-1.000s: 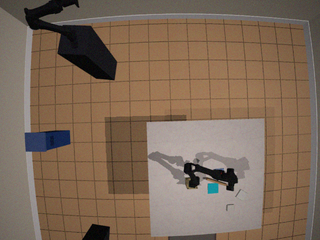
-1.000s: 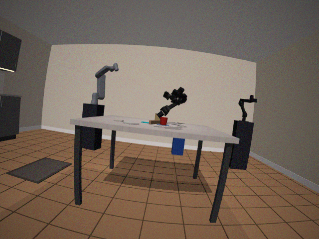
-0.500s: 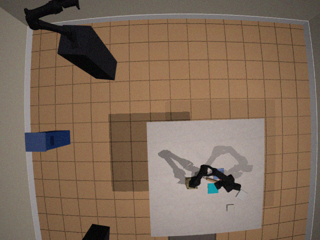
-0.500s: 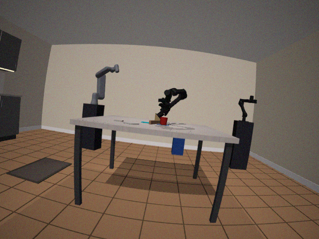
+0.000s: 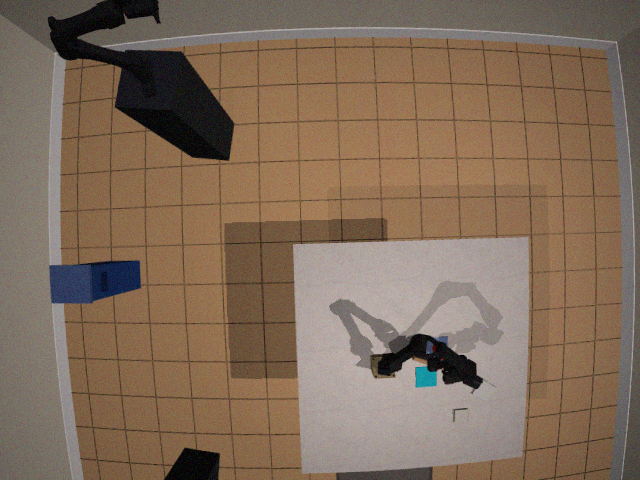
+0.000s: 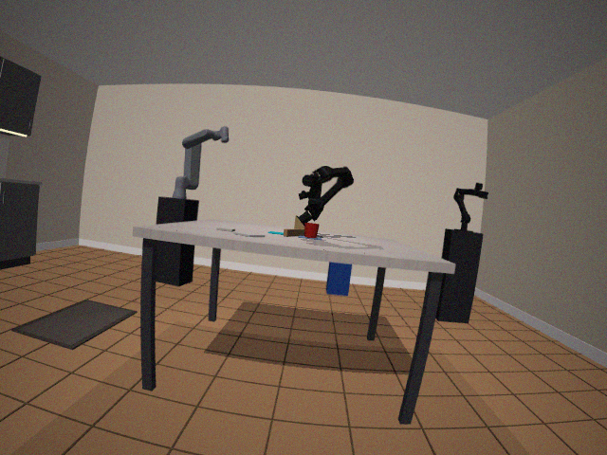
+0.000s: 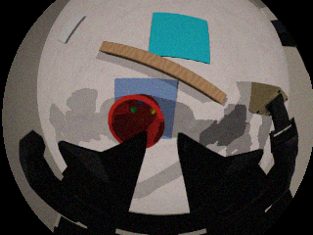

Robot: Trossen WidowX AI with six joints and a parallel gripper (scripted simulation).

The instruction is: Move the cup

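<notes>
Right now my gripper tip is 30 mm short of the red cup and 60 mm above it. Round my gripper tip: low wooden bar (10 mm ahead, 80 mm to the right, 90 mm below); then cyan pad (160 mm to the right, 110 mm below); then pale blue pad (30 mm ahead, 10 mm to the left, 110 mm below).
</notes>
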